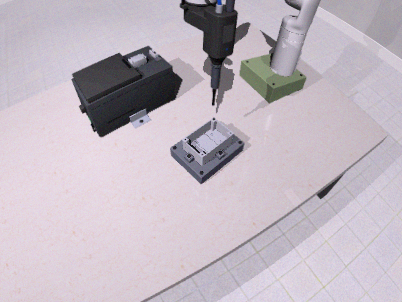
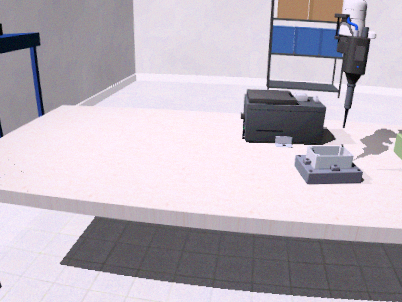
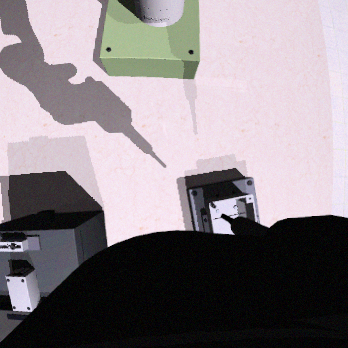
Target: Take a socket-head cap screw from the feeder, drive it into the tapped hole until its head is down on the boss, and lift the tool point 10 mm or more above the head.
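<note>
My screwdriver (image 1: 213, 104) (image 2: 344, 126) (image 3: 223, 217) points down, its bit tip in the air clearly above the light grey housing (image 1: 203, 156) (image 2: 330, 161). No screw shows at the tip. The housing sits in a dark grey fixture (image 1: 200, 176) (image 2: 335, 177) (image 3: 197, 210). A small dark spot, like a screw head (image 1: 214, 119) (image 2: 342, 146) (image 3: 214, 204), shows on the corner boss nearest the tip; how deep it sits is too small to tell. The black feeder (image 1: 135, 95) (image 2: 285, 120) (image 3: 60, 255) stands beside the fixture, with small white blocks on top.
A green block (image 1: 270, 82) (image 3: 150, 45) carries the arm's base. A small metal bracket (image 1: 141, 119) (image 2: 283, 141) lies at the feeder's front. A shelf rack (image 2: 270, 55) stands by the back wall, and a blue frame (image 2: 37, 75) is at the left.
</note>
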